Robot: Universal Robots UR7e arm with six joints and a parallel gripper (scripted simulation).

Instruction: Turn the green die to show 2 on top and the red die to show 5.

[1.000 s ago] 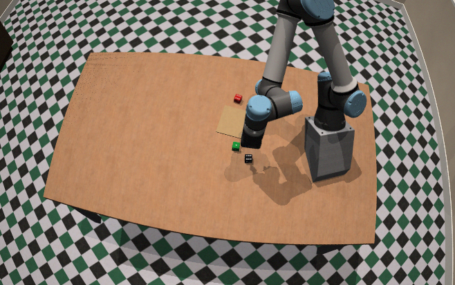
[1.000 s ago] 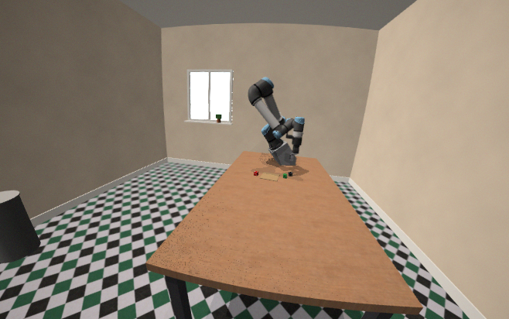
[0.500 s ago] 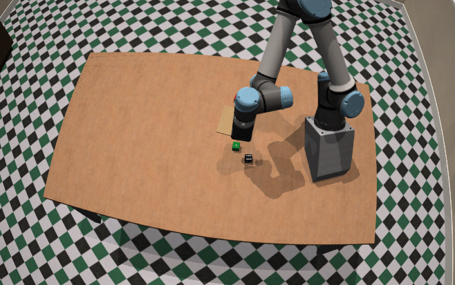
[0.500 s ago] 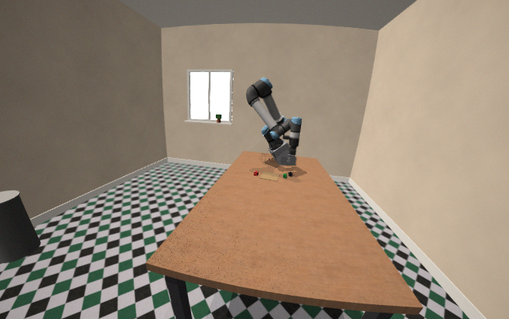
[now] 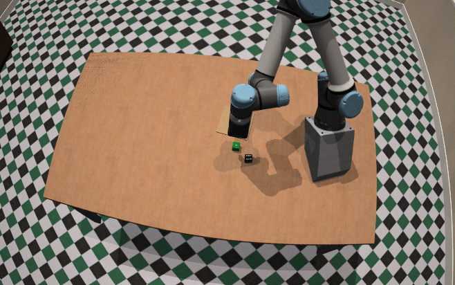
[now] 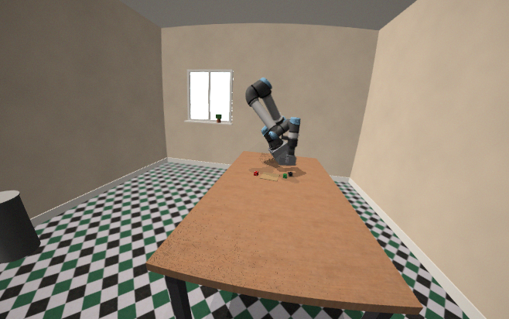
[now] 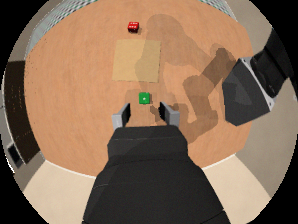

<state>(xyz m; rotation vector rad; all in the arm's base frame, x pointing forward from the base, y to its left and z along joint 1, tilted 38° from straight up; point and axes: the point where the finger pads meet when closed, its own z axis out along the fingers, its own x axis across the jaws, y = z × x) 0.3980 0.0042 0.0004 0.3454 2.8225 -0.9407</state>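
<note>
My hand is 14 cm above the green die. Also, from my hand: black die (14 cm below, 6 cm to the left, 5 cm behind); then tan mat (15 cm below, 12 cm to the right, 1 cm behind); then red die (23 cm to the right, 14 cm below, 3 cm behind).
</note>
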